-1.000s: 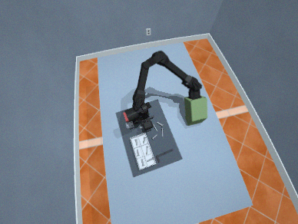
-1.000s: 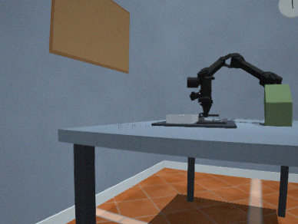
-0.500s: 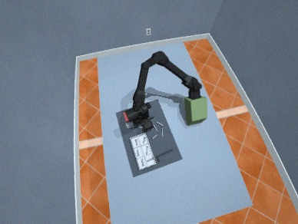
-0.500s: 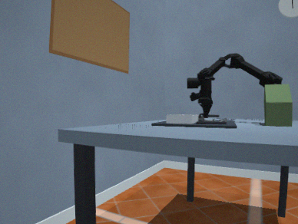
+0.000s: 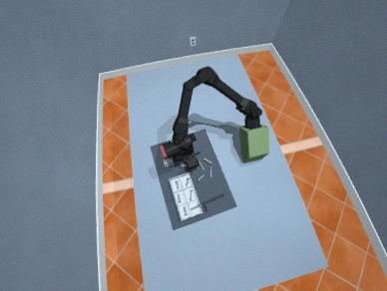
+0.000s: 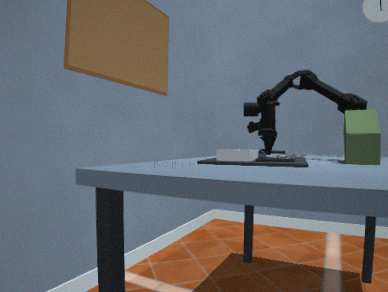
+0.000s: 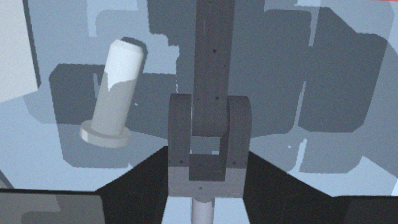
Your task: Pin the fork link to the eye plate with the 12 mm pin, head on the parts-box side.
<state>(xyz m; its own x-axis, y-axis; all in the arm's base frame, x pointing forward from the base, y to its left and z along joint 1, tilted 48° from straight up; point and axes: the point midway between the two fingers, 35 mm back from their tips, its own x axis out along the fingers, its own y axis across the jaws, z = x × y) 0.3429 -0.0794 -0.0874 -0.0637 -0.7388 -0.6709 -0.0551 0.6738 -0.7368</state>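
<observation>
Now: the eye plate 40 mm below my hand and 40 mm ahead of it. Round my hand: thick headed pin: 50 mm to the left, 40 mm below, 30 mm ahead; dark mat: 100 mm to the left, 50 mm below, 20 mm ahead; thin headed pin: 70 mm to the left, 50 mm behind, 40 mm below.
</observation>
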